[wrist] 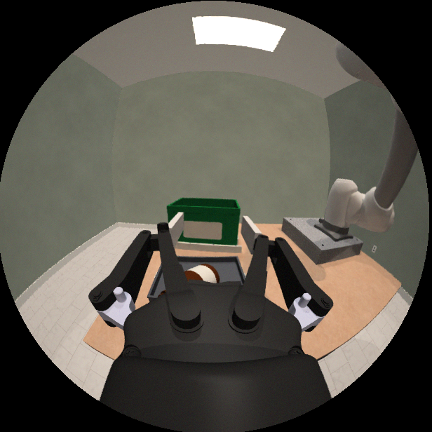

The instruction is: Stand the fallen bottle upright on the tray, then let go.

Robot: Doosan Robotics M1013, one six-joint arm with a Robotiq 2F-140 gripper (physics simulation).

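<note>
The brown bottle with a white label [202, 274] lies on its side in the dark grey tray [234, 269], its base end towards the upper right. Black parts of the gripper hide much of it; a small brown bit shows at the tray's left, beyond the gripper's left finger linkage. My gripper [212, 222] is open, with a wide gap between its two pale finger pads and nothing between them. In the wrist view the pads appear above the bottle and tray, in front of the green crate.
A green crate [230, 227] with a pale panel stands beyond the tray. A pale strip [212, 247] lies along its near side. At the right, the white arm [342, 202] stands on a grey speckled block [315, 245] on the wooden table [345, 295].
</note>
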